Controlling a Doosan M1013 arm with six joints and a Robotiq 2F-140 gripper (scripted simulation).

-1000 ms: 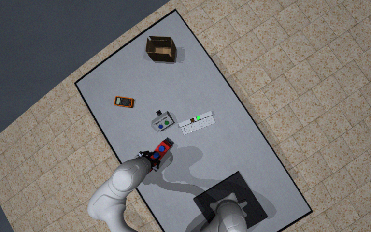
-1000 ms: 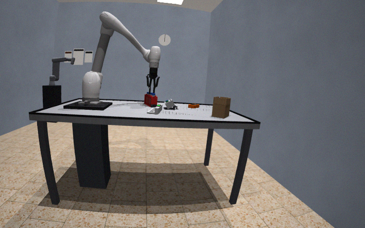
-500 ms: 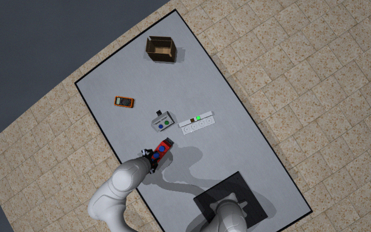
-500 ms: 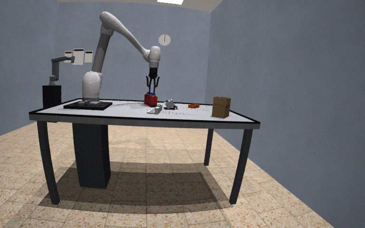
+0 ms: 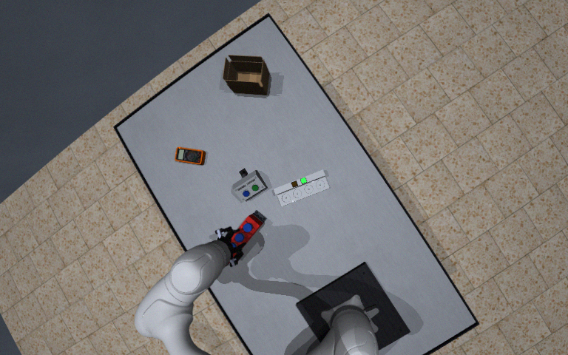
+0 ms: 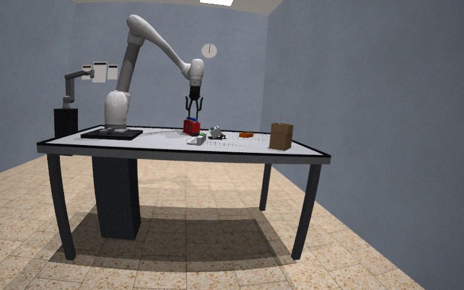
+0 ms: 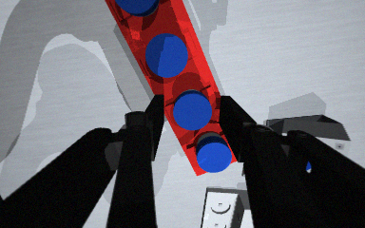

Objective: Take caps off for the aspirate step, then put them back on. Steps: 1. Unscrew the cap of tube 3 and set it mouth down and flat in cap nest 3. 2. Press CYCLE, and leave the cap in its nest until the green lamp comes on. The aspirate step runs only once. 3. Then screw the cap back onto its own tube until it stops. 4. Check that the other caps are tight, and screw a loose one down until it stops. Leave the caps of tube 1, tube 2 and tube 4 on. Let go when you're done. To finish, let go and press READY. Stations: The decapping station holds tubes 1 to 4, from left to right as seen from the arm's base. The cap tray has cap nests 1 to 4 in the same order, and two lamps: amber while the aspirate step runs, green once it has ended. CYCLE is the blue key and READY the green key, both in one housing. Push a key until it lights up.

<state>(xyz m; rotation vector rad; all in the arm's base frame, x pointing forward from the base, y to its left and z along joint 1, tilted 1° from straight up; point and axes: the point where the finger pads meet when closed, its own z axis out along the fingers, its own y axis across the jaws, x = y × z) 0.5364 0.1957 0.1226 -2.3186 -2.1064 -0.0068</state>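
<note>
Now: the blue cap 3 cm below my hand. From my hand the other things lie so: key housing (16 cm ahead, 12 cm to the right, 9 cm below); then green ready key (14 cm to the right, 14 cm ahead, 8 cm below); then blue cycle key (14 cm ahead, 10 cm to the right, 8 cm below).
</note>
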